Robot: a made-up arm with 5 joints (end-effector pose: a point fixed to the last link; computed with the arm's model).
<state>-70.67 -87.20 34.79 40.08 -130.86</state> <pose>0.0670 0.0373 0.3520 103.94 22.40 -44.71</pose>
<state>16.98 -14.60 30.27 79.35 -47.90</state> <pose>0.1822 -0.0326 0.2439 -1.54 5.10 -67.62</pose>
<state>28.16 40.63 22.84 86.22 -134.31</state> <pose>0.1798 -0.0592 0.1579 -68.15 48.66 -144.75</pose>
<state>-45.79 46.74 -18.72 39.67 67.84</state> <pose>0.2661 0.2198 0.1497 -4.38 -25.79 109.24</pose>
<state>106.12 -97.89 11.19 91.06 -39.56</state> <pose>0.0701 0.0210 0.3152 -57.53 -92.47 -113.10</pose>
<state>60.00 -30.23 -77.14 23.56 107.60</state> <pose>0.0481 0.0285 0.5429 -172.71 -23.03 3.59</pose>
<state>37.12 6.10 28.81 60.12 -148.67</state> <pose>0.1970 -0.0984 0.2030 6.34 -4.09 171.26</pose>
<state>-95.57 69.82 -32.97 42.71 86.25</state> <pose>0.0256 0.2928 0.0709 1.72 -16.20 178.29</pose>
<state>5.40 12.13 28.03 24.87 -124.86</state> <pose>0.2852 -0.0166 0.1972 27.58 -15.21 -130.48</pose>
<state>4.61 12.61 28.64 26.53 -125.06</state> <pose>0.2812 -0.0131 0.1933 24.62 -13.30 -130.43</pose>
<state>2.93 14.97 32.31 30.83 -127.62</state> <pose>0.2641 -0.0057 0.1775 13.50 -6.66 -132.75</pose>
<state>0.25 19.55 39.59 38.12 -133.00</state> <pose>0.2275 0.0041 0.1564 -8.60 3.52 -135.81</pose>
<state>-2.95 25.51 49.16 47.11 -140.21</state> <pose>0.1779 0.0109 0.1482 -39.26 12.02 -135.56</pose>
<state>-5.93 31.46 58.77 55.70 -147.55</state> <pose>0.1341 0.0126 0.1595 -70.86 14.89 -129.86</pose>
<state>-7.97 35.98 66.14 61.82 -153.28</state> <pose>0.1088 0.0118 0.1782 -94.40 13.23 -121.76</pose>
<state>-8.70 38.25 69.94 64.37 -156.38</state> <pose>0.0992 0.0110 0.1895 -105.55 11.22 -116.92</pose>
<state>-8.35 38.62 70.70 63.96 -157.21</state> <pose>0.0979 0.0106 0.1904 -106.85 10.90 -117.12</pose>
